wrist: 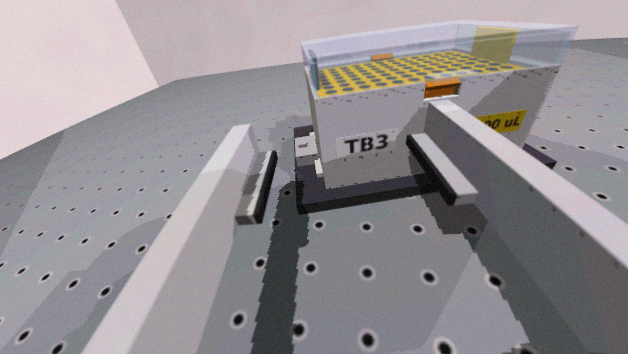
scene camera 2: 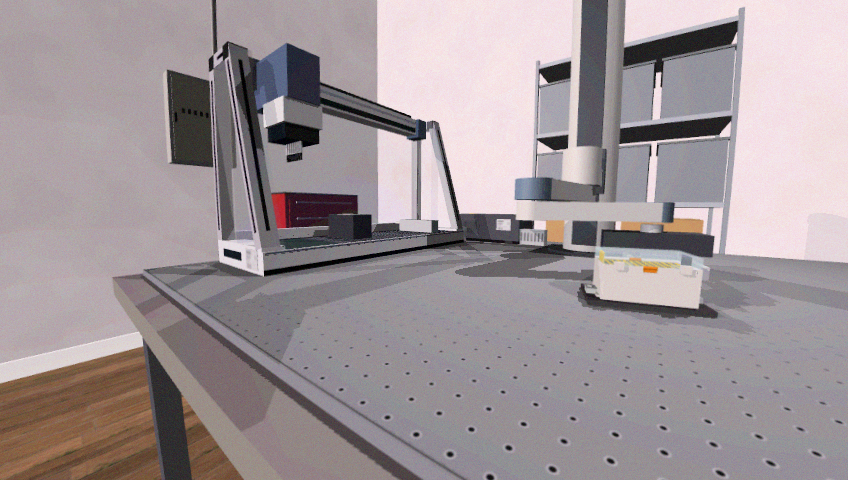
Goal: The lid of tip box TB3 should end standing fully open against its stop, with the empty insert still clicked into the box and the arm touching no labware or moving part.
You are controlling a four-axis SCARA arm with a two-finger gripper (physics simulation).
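Frame: origin at the arm's base, x ahead, y left, z up, level; centimetres.
Seen in the pictures: gripper, fingertip midpoint: (wrist: 339, 131); arm's base, origin of the base link: (scene camera 2: 586, 254).
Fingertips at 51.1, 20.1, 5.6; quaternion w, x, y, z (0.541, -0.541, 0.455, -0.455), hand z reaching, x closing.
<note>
Pixels of each thing's top centre, then the offset from my fingertips to it, as dx, dy, dz. "spot": a spot on its surface instead. Level surfaces: height alone.
- white tip box TB3, middle of its top: (wrist: 407, 32) (scene camera 2: 643, 251) +5.3, -3.7, +3.5
- dark base plate, surface spot: (wrist: 312, 189) spot: -0.4, +1.8, -3.5
- yellow insert, middle of its top: (wrist: 406, 38) (scene camera 2: 643, 253) +5.3, -3.7, +3.2
- orange latch, surface spot: (wrist: 442, 88) spot: +1.4, -4.9, +1.3
- gantry machine with a blue head, surface spot: (scene camera 2: 288, 74) spot: +26.4, -66.6, +38.0
- perforated table, its level: dz -4.3
The white tip box TB3 (scene camera 2: 648, 291) (wrist: 365, 117) stands upright on a dark base plate (wrist: 312, 189). Its clear lid (wrist: 380, 45) lies closed over it, not standing open. The yellow insert (wrist: 400, 74) shows through the lid, seated level in the box with its holes empty. An orange latch (scene camera 2: 650, 269) (wrist: 442, 88) is at the rim. My gripper (wrist: 339, 131) is shut and holds nothing; a gap remains between its fingers in this closed position. The fingers are in front of the TB3 label side, the right one overlapping the box in view; whether it touches cannot be told. In scene camera 2 the fingers are hidden.
The arm's flat link (scene camera 2: 595, 211) and dark gripper body (scene camera 2: 657, 242) are above and behind the box. A gantry machine with a blue head (scene camera 2: 288, 74) stands on the left of the perforated table (scene camera 2: 416, 333). A shelf rack (scene camera 2: 734, 118) stands at the back right.
</note>
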